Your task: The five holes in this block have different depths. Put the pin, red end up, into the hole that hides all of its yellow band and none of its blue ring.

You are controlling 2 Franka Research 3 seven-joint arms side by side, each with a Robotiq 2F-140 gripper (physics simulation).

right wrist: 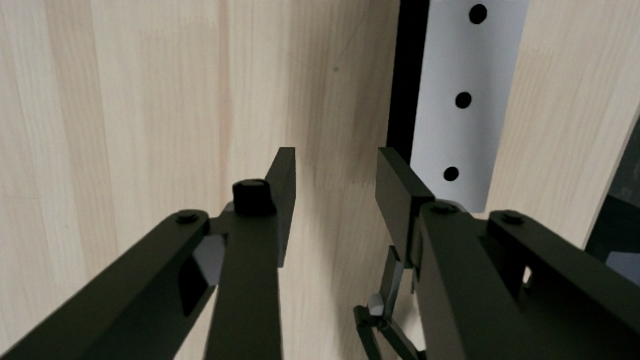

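The light grey block point(492, 60) stands at the upper right of the right wrist view, with its dark side face toward the left. Three of its round black holes show: one hole point(478, 14) near the top edge, a second hole point(463, 100) below it and a third hole point(451, 173) near the block's lower end. The pin does not show in this view. My right gripper point(336, 172) is open and empty, left of the block, its right finger overlapping the block's lower left edge in the view. One finger of my left gripper point(391, 275) shows at the bottom; the rest is partly hidden.
The pale wooden table top point(150, 100) lies under the block and both grippers. Its edge point(611, 182) runs down the right side, with a dark floor beyond it. The left gripper's linkage is close to the right gripper's right finger in the view.
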